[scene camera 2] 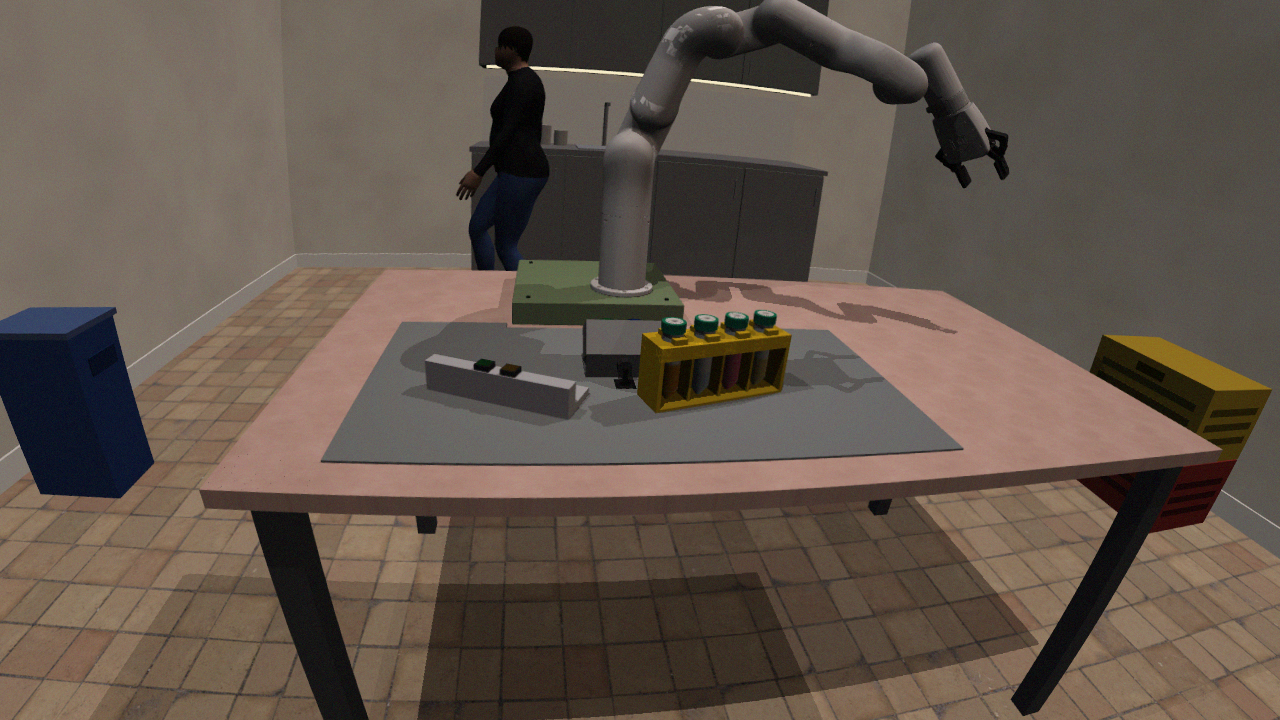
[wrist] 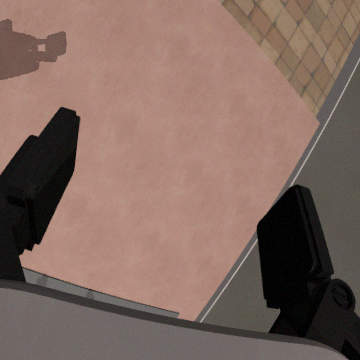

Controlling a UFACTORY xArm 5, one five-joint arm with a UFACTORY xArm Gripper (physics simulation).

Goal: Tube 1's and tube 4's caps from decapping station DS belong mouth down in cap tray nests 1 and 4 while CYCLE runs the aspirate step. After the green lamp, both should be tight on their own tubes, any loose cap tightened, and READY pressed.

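Seen in the pictures: gripper, fingertip midpoint: (scene camera 2: 986, 181) (wrist: 181, 174); arm's base, link origin: (scene camera 2: 621, 288).
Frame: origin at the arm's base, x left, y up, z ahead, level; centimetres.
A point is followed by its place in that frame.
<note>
My gripper (scene camera 2: 983, 177) {x 70.7, y 31.0, z 13.7 cm} (wrist: 181, 174) {x 70.7, y 31.0, z 13.7 cm} is open and empty, high above the right side of the table and far from the rack. In the scene view a yellow rack (scene camera 2: 650, 380) {x -0.4, y -0.3, z 43.0 cm} stands on the grey mat with several upright tubes. Four green caps with white tops, (scene camera 2: 674, 326) {x 2.2, y 7.7, z 43.1 cm} (scene camera 2: 706, 323) {x 7.0, y 7.7, z 41.5 cm} (scene camera 2: 736, 320) {x 11.8, y 7.7, z 39.8 cm} (scene camera 2: 764, 317) {x 16.6, y 7.8, z 38.1 cm}, sit in a row on top of it; their tightness cannot be told. A pale bar-shaped panel (scene camera 2: 501, 388) {x -20.7, y -1.6, z 43.6 cm} with a dark green button (scene camera 2: 484, 365) {x -23.1, y 1.1, z 42.0 cm} and an amber-brown button (scene camera 2: 510, 369) {x -19.5, y 1.1, z 43.3 cm} stands left of it. Cap tray nests and lit lamps cannot be made out.
A grey box (scene camera 2: 610, 351) {x -5.1, y 0.0, z 33.6 cm} and a small black part (scene camera 2: 623, 376) {x -3.2, y -2.8, z 36.4 cm} are on the mat (scene camera 2: 537, 445) {x -15.6, y -4.2, z 53.8 cm}, left of the rack. The arm's green base (scene camera 2: 550, 310) {x -14.2, y -1.6, z 10.4 cm} is at the back of the pink table (scene camera 2: 1011, 394) {x 67.9, y -4.5, z 38.9 cm} (wrist: 175, 125) {x 77.8, y -4.5, z 29.4 cm}. A person (scene camera 2: 519, 125) is behind the table.
</note>
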